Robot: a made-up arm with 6 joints.
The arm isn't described. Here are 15 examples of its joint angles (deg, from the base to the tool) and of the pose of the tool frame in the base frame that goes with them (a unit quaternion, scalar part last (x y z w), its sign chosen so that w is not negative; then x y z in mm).
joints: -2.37 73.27 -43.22 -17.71 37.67 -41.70
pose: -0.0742 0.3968 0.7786 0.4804 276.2 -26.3 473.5
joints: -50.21 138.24 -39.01 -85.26 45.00 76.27
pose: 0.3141 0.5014 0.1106 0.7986 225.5 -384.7 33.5
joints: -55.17 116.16 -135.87 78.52 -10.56 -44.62
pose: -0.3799 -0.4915 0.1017 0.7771 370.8 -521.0 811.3
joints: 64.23 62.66 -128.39 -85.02 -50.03 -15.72
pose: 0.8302 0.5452 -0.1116 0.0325 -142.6 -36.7 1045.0
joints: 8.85 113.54 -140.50 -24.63 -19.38 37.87
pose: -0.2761 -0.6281 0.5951 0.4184 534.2 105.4 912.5
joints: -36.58 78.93 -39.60 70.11 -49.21 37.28
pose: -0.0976 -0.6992 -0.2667 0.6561 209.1 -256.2 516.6
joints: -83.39 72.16 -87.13 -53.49 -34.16 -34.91
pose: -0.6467 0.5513 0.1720 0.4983 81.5 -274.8 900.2
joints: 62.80 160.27 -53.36 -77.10 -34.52 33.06
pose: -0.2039 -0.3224 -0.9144 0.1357 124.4 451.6 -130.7
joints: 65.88 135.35 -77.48 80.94 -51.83 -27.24
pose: 0.0546 -0.1813 0.6510 0.7351 319.8 580.1 198.1
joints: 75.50 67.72 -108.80 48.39 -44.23 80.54
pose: -0.7939 0.5751 -0.0530 0.1903 82.6 74.5 1002.6
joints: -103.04 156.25 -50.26 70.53 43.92 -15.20
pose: 0.6294 -0.4502 -0.4349 0.4605 3.6 -404.0 -84.4
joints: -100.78 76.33 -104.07 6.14 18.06 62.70
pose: -0.3739 -0.5829 -0.1905 0.6958 -76.2 -305.2 930.1
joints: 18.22 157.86 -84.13 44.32 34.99 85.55
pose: 0.5643 0.0488 -0.2704 0.7785 538.9 219.4 -100.6
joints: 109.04 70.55 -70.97 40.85 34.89 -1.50
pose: -0.3913 -0.0265 -0.9131 0.1116 -173.8 289.7 701.6
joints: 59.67 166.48 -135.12 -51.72 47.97 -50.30
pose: 0.4899 -0.4756 -0.7202 0.1232 459.6 664.7 53.5
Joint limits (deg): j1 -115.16..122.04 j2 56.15..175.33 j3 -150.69..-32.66 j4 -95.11..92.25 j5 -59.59..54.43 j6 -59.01..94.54
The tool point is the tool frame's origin. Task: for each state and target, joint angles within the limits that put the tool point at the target. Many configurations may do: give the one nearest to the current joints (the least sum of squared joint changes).
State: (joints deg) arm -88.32 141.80 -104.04 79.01 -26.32 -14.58
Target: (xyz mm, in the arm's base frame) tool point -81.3 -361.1 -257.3
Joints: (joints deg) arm -97.61 175.33 -60.27 83.08 -23.95 -14.35
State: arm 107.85 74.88 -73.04 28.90 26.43 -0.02
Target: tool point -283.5 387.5 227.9
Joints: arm 120.15 114.48 -50.65 29.21 29.59 -0.36
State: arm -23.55 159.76 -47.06 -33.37 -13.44 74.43
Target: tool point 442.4 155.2 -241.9
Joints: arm 16.12 170.94 -62.13 -38.41 -20.31 73.23
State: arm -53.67 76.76 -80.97 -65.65 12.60 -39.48
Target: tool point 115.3 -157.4 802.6
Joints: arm -45.80 56.67 -68.60 -63.74 11.67 -39.05
